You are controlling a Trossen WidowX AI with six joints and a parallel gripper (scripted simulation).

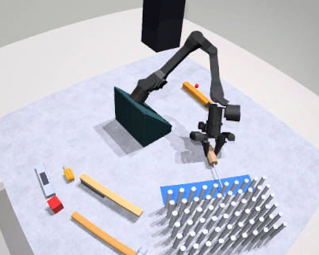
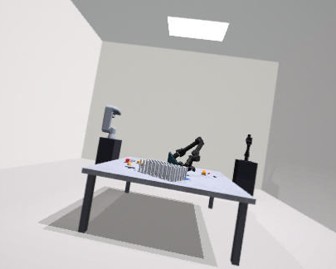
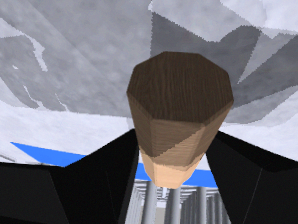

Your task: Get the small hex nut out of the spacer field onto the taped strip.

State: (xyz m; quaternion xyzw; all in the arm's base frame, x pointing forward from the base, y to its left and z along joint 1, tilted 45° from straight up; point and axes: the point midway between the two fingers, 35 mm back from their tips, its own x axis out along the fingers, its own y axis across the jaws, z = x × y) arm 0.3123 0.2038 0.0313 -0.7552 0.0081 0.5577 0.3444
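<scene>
Right now the wooden-handled screwdriver is 90 mm ahead of my gripper tip and 40 mm to the right of it. Also, from my gripper tip: thin metal piece (340 mm to the left, 250 mm behind, 10 mm below); then orange bar (340 mm behind, 220 mm to the left); then blue strip (120 mm ahead, 100 mm to the right, 20 mm below).
</scene>
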